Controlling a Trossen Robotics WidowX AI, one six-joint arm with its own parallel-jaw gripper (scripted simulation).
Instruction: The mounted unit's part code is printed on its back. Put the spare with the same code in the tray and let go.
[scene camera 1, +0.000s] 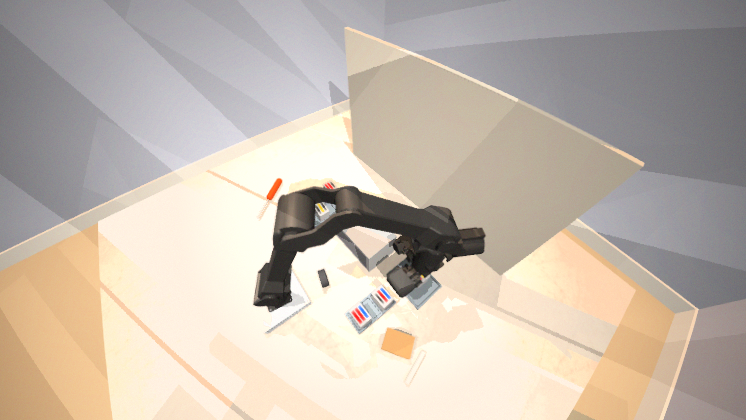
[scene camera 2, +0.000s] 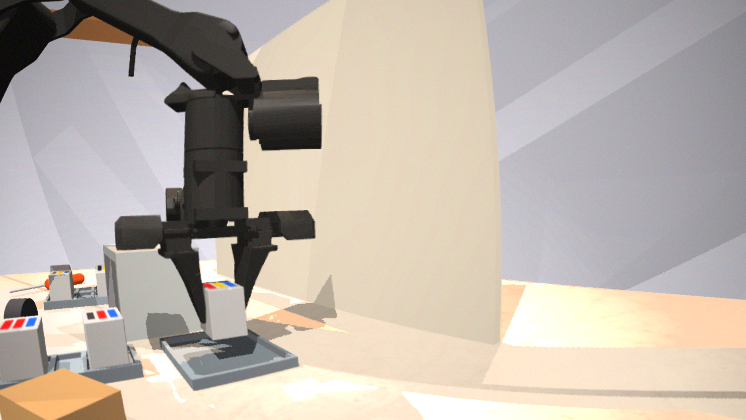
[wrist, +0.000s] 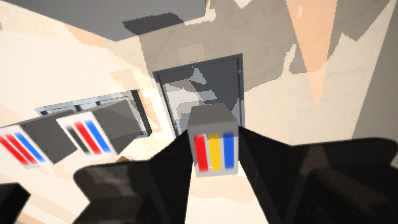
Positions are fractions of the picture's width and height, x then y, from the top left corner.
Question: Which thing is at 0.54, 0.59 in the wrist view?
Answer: A block.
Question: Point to a grey tray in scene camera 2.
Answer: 0.27, 0.87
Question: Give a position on a beige wall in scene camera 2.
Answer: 0.54, 0.46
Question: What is my gripper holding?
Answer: A block.
